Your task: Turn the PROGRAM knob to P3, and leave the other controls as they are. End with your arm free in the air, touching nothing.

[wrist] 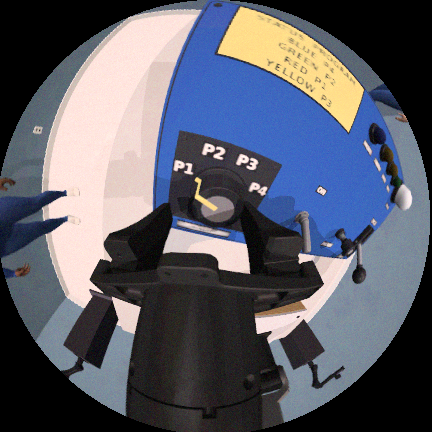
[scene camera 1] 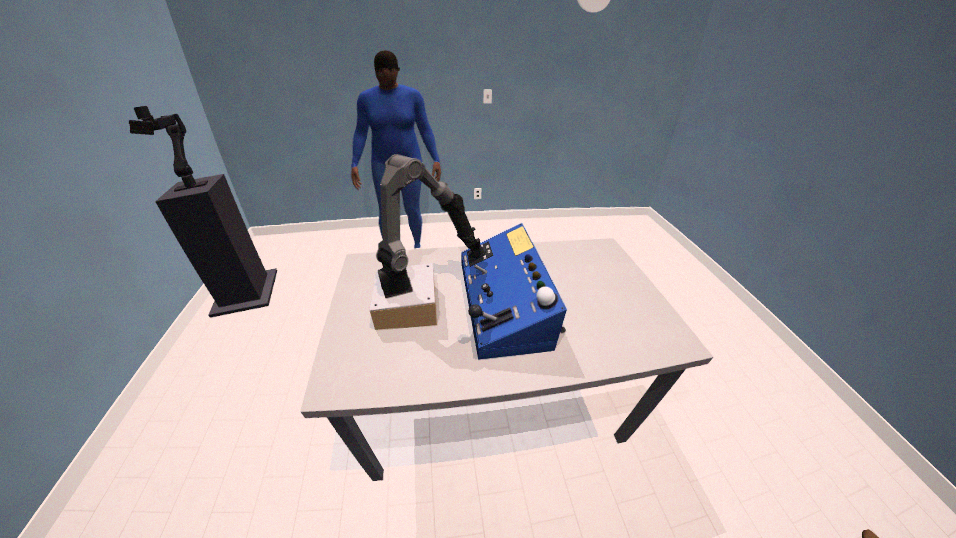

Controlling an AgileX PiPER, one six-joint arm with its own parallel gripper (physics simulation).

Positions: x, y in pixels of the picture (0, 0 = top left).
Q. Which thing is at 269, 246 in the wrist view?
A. My gripper.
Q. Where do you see a blue control panel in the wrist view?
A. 307, 140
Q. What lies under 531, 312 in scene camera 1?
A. A blue control panel.
